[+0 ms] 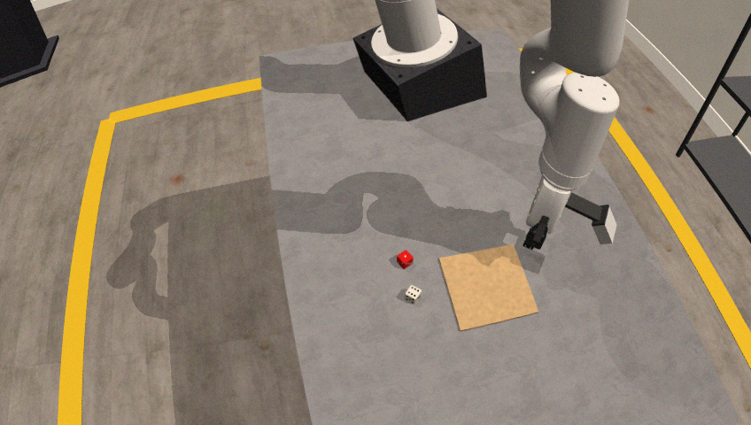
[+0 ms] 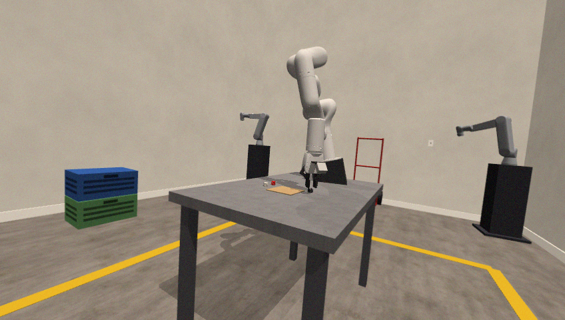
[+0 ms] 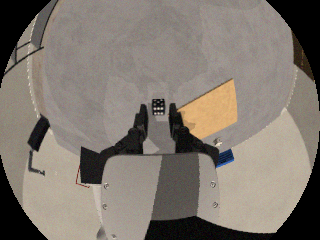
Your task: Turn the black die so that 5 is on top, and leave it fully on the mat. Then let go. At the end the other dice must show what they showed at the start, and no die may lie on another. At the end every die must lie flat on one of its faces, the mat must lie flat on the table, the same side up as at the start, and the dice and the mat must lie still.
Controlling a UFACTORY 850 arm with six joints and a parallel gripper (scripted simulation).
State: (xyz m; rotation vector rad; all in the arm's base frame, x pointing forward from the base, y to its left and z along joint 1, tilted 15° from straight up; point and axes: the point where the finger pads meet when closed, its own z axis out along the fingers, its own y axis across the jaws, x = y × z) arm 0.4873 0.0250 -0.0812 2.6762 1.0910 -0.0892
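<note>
My hand is 40 mm above the black die. Round my hand: white die: 240 mm to the right, 40 mm below, 20 mm ahead; then mat: 110 mm to the right, 50 mm ahead, 40 mm below; then red die: 230 mm to the right, 40 mm below, 40 mm behind.
</note>
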